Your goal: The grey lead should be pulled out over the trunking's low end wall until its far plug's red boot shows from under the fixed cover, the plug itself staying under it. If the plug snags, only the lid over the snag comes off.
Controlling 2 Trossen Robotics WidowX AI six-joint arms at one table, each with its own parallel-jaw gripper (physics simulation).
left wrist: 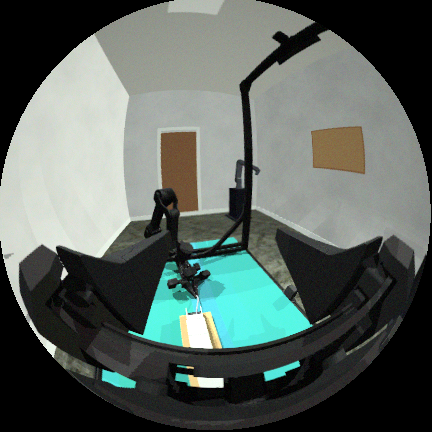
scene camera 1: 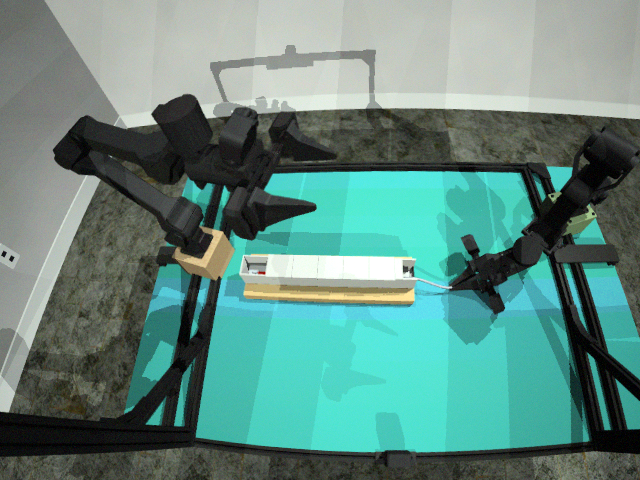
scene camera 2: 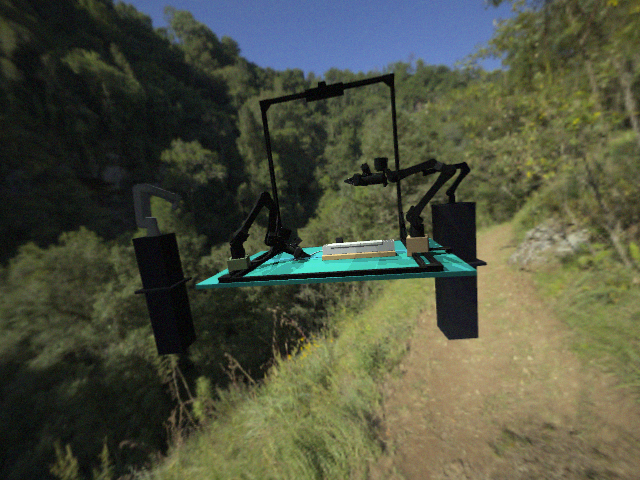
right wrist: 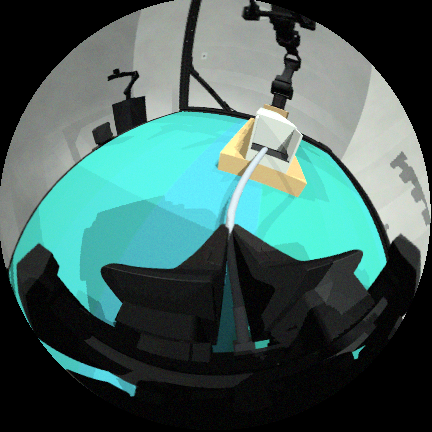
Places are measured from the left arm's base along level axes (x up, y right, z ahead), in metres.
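Where they show: left gripper, fingertip midpoint: (left wrist: 224,235) (scene camera 1: 327,180) (scene camera 2: 346,181); right gripper, fingertip midpoint: (left wrist: 196,297) (scene camera 1: 448,288) (scene camera 2: 310,256) (right wrist: 228,229); left arm's base, link origin: (scene camera 1: 196,244) (scene camera 2: 417,236) (right wrist: 277,107); right arm's base, link origin: (scene camera 2: 238,257).
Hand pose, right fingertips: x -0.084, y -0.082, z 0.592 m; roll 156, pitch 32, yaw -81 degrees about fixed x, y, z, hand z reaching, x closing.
Things, the pixels of their top centre, and the offset from my right fingertips. "spot": a spot on its surface instead. Level surfaces: height alone.
- white trunking, top centre: (scene camera 1: 326,266) (right wrist: 270,111) (left wrist: 204,362) (scene camera 2: 357,242) dx +0.067, dy +0.048, dz -0.279 m
- small red part, surface spot: (scene camera 1: 262,272) spot: dx +0.025, dy +0.084, dz -0.431 m
- grey lead, surface spot: (right wrist: 239,195) spot: dx +0.018, dy +0.004, dz -0.018 m
- turquoise table top, surface height: dx -0.009 m
The white trunking (scene camera 1: 330,281) (scene camera 2: 357,248) (left wrist: 199,332) has a row of white lids (scene camera 1: 330,266) on top and an open bay at each end. A small red part (scene camera 1: 262,272) shows in the left bay in scene camera 1; which part it is I cannot tell. The grey lead (scene camera 1: 431,283) (right wrist: 240,195) comes out over the right end there and runs to my right gripper (scene camera 1: 452,287) (right wrist: 228,229), which is shut on it low over the mat; its tail runs back between the fingers. My left gripper (scene camera 1: 325,181) (left wrist: 224,235) is open and empty, high above the trunking's left part.
The trunking stands on a wooden base (scene camera 1: 330,296) (right wrist: 260,175) on the turquoise table top (scene camera 1: 361,403). A black frame (scene camera 1: 403,166) borders the table. The left arm's tan mount block (scene camera 1: 219,255) is beside the trunking's left end; the right arm's green mount block (scene camera 1: 581,222) is at the right.
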